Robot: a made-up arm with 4 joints.
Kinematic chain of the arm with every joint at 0, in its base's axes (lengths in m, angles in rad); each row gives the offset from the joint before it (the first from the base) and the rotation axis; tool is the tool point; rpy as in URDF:
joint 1: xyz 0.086 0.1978 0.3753 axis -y
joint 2: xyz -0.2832 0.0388 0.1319 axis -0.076 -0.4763 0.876
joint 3: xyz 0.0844 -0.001 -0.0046 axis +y
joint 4: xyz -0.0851 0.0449 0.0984 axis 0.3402 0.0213 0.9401
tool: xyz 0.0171 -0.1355 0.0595 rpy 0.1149 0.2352 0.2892
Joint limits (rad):
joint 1: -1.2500..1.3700
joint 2: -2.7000..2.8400
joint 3: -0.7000..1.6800
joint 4: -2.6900..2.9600
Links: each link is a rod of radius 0.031 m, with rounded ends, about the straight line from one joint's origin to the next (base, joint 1, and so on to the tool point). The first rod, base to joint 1, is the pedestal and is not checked.
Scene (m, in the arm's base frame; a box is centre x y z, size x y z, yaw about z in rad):
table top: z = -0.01
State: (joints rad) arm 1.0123 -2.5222 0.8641 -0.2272
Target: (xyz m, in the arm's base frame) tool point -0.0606 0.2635 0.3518
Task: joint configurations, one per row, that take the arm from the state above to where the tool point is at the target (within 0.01 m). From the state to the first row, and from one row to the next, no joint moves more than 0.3 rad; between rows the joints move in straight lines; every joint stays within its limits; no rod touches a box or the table.
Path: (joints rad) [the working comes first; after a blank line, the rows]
Joints at the target: 1.2250 -0.0894 0.9440 1.5882
Straight joint move there: clear.

1: 1.0359 -2.2519 0.8730 -0.0255
2: 1.0596 -1.9816 0.8819 0.1762
3: 1.0832 -1.7113 0.8907 0.3779
4: 1.1068 -1.4410 0.8996 0.5796
5: 1.1305 -1.1706 0.9085 0.7814
6: 1.1541 -0.9003 0.9174 0.9831
7: 1.1777 -0.6300 0.9263 1.1848
8: 1.2014 -0.3597 0.9352 1.3865
9: 1.2250 -0.0894 0.9440 1.5882

